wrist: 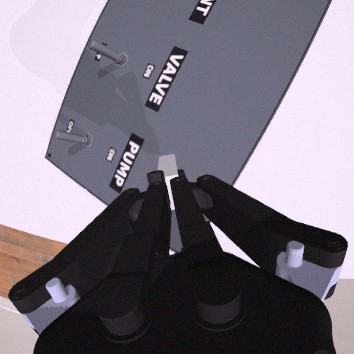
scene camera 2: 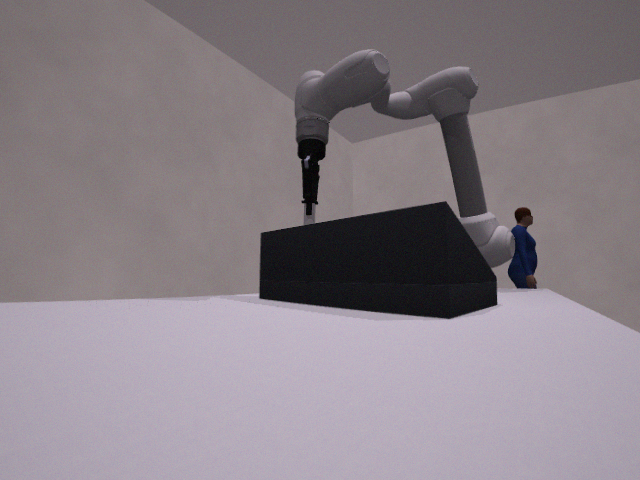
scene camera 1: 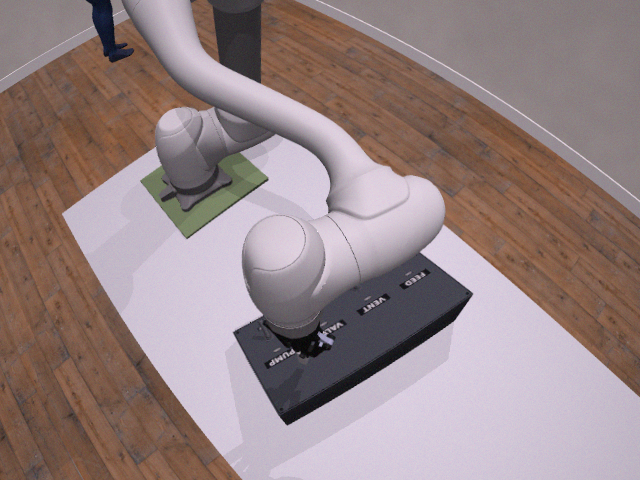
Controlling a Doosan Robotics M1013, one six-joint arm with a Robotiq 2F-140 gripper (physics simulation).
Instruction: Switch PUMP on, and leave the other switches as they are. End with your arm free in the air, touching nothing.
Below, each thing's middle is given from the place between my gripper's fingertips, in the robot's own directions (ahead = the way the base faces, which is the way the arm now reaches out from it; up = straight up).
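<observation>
Dark switch panel (scene camera 2: 420, 261), relative to my hand: 10 cm below, 15 cm to the left of and 2 cm behind it.
</observation>
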